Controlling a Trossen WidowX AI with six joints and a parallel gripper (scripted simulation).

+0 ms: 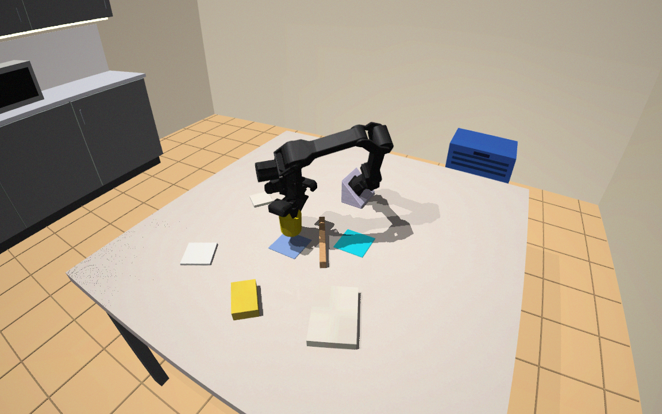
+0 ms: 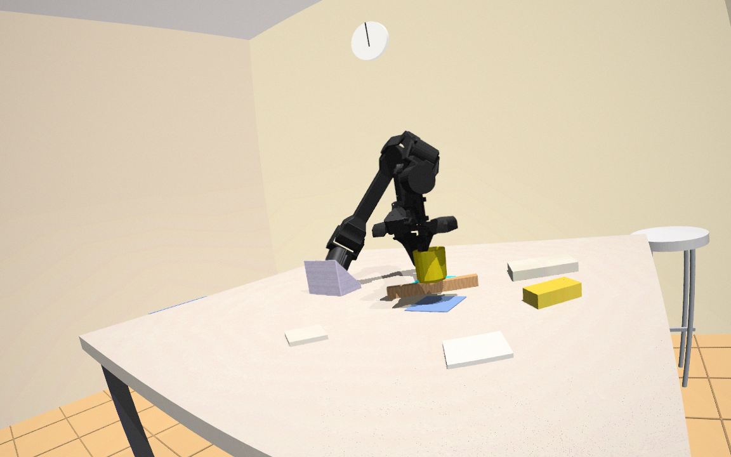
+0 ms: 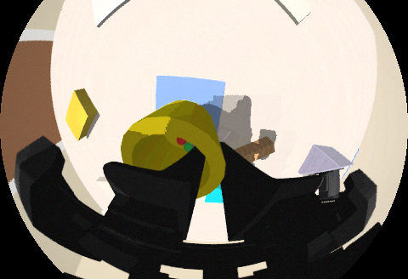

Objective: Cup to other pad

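The cyan pad lies 180 mm to the left of my gripper tip, 90 mm below it and 70 mm behind it. Also, from my gripper tip: wooden bar: 90 mm to the left, 80 mm below, 20 mm behind; then yellow cup: 20 mm ahead; then yellow block: 300 mm ahead, 70 mm below, 10 mm to the left.
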